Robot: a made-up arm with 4 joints.
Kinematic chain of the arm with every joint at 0, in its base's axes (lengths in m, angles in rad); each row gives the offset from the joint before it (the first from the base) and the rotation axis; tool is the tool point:
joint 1: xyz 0 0 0.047 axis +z
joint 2: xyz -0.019 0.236 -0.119 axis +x
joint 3: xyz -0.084 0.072 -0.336 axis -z
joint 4: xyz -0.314 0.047 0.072 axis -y
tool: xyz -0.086 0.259 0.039
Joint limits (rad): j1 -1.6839..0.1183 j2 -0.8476..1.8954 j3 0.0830..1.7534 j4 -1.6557..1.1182
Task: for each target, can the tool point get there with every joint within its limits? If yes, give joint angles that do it. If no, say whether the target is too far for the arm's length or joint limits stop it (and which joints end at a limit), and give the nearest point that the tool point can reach.
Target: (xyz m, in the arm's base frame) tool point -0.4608 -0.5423 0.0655
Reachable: no: joint limits stop it (at a limit: joint 1, joint 2, joint 3) | nearest point 0.2601 -0.2875 0.2977 | short by 0.799 m
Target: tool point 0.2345 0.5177 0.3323
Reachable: yes | joints -0.1639 1.2805 1.4251 -0.5819
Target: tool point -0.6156 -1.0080 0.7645
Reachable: no: too far | nearest point 0.2704 -0.3006 0.3691 | short by 1.201 m
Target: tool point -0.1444 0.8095 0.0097
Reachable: yes | joints -0.3255 0.5614 0.2276 -0.4934
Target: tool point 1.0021 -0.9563 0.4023
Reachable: no: too far | nearest point 0.6501 -0.3451 0.1734 | short by 0.742 m
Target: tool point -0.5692 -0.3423 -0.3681
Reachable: no: joint limits stop it (at a limit: joint 1, joint 2, joint 3, joint 4) | nearest point -0.4909 0.2071 -0.5932 | short by 0.599 m
